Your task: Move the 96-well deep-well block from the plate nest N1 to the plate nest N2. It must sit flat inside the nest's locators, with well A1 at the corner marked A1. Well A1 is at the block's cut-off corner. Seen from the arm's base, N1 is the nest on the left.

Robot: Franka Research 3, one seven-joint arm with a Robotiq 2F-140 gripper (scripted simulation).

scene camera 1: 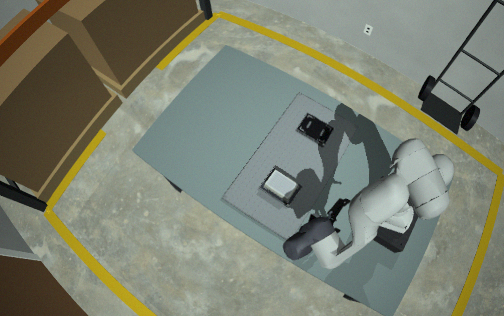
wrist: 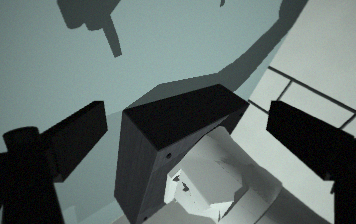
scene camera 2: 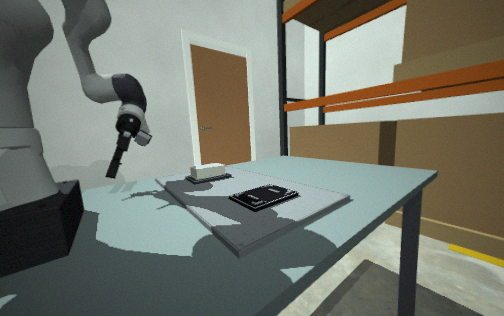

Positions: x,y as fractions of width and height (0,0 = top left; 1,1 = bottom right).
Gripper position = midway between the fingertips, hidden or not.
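I can see my gripper (scene camera 2: 0.23,0.52), and the wrist view (wrist: 0.53,0.52) shows the gripper too. A plate nest (scene camera 2: 0.53,0.62) is there as well.
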